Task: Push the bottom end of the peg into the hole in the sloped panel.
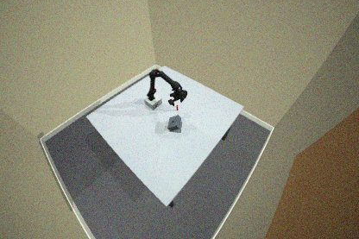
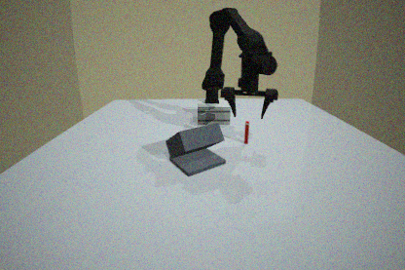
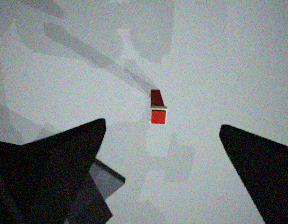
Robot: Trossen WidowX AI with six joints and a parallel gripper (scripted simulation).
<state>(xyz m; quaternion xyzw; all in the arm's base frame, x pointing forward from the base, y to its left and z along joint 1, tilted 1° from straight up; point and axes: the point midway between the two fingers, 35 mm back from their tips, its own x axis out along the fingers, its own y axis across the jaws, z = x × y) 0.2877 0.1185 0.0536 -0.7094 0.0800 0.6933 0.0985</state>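
My gripper tip is now 4 cm above the red square peg. The rest, counted from my gripper tip: grey sloped panel: 13 cm ahead, 18 cm to the right, 3 cm below.
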